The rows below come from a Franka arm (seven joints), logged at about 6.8 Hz.
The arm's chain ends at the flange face. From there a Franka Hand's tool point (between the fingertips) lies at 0.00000 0.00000 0.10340 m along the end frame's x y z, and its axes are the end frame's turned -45 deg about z.
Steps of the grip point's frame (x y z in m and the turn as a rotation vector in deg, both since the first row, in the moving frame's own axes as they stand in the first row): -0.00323, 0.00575, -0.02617, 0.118, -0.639, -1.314; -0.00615, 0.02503, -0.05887, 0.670, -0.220, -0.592; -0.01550, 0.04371, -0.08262, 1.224, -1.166, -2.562; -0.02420, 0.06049, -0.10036, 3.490, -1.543, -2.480; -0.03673, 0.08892, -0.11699, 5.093, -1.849, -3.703; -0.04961, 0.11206, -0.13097, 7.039, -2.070, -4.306
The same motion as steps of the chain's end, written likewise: 0.00274, 0.00567, -0.02616, -0.368, -0.535, -1.314; 0.01449, 0.02262, -0.05886, 0.318, -0.629, -0.592; 0.02300, 0.04187, -0.08258, 0.041, -1.690, -2.562; 0.03213, 0.06223, -0.10013, 1.377, -3.559, -2.480; 0.04588, 0.09269, -0.11653, 2.294, -4.909, -3.703; 0.05598, 0.12020, -0.13012, 3.514, -6.441, -4.306
